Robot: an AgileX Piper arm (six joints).
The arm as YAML. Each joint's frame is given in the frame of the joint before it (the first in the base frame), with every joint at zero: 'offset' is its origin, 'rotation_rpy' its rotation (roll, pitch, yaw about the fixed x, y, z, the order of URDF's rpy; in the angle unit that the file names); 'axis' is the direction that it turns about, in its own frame. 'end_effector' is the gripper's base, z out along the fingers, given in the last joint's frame.
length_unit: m
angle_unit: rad
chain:
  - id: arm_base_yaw
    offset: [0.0, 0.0, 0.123]
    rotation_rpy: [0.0, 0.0, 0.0]
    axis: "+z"
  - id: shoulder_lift
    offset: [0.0, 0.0, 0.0]
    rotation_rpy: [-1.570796, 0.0, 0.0]
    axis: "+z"
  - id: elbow
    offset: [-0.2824, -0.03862, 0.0]
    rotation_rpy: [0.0, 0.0, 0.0]
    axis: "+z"
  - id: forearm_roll
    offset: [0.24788, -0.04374, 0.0]
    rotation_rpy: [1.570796, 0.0, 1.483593]
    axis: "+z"
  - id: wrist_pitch
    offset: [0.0, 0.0, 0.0]
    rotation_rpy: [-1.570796, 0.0, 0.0]
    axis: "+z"
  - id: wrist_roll
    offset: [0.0, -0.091, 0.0]
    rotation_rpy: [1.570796, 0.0, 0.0]
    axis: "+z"
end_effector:
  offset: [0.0, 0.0, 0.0]
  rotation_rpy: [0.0, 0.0, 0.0]
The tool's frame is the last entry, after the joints.
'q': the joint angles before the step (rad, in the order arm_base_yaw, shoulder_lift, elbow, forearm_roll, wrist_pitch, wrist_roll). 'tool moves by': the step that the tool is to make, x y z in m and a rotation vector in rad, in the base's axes. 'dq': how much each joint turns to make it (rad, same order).
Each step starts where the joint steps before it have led.
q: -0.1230, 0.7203, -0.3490, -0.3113, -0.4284, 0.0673
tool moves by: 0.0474, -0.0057, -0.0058, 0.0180, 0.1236, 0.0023
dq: -0.0003, 0.2371, -0.1035, 0.0005, -0.0093, 0.0013
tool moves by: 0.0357, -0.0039, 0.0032, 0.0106, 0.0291, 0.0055
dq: 0.0001, 0.1531, -0.1058, -0.0006, -0.0187, 0.0051
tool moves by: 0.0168, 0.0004, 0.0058, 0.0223, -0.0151, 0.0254
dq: 0.0008, 0.0633, -0.0598, -0.0405, -0.0256, 0.0571
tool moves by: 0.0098, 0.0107, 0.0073, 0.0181, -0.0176, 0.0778
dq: 0.0287, 0.0309, -0.0456, -0.0942, -0.0214, 0.1022
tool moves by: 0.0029, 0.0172, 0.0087, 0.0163, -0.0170, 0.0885
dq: 0.0555, 0.0041, -0.0323, -0.0682, -0.0062, 0.0799
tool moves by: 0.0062, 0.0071, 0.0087, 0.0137, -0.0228, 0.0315
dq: 0.0256, 0.0179, -0.0402, -0.0064, -0.0057, 0.0196
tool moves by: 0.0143, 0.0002, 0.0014, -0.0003, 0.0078, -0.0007
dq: 0.0023, 0.0515, -0.0491, 0.0004, 0.0061, 0.0004
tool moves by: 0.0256, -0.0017, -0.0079, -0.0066, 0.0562, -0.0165
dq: 0.0001, 0.0959, -0.0717, -0.0003, 0.0367, 0.0005
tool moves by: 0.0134, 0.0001, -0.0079, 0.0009, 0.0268, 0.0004
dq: 0.0009, 0.0552, -0.0295, -0.0001, 0.0010, 0.0010
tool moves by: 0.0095, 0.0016, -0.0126, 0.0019, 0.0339, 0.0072
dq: 0.0043, 0.0479, -0.0076, 0.0007, -0.0072, -0.0006
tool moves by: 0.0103, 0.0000, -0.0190, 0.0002, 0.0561, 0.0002
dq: 0.0001, 0.0591, -0.0028, 0.0001, -0.0002, -0.0002
